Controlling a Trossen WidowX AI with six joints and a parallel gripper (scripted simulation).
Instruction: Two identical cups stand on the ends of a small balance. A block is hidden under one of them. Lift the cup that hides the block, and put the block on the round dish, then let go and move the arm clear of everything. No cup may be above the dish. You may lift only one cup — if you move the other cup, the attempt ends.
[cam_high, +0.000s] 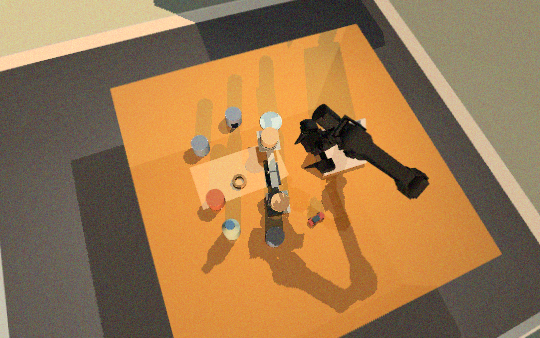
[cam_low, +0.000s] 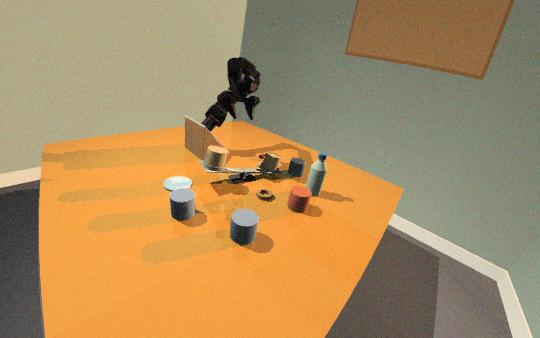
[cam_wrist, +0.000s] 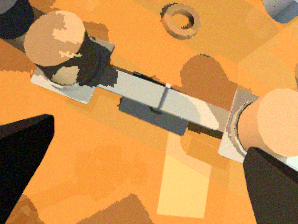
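Now: gripper tip 10 cm short of the tan cup, 12 cm to the right of it and 16 cm above it. Round my gripper tip: greenish block (10 cm ahead, 10 cm to the left, 18 cm below); balance beam (7 cm ahead, 3 cm to the right, 18 cm below); balance (8 cm ahead, 4 cm to the right, 20 cm below).
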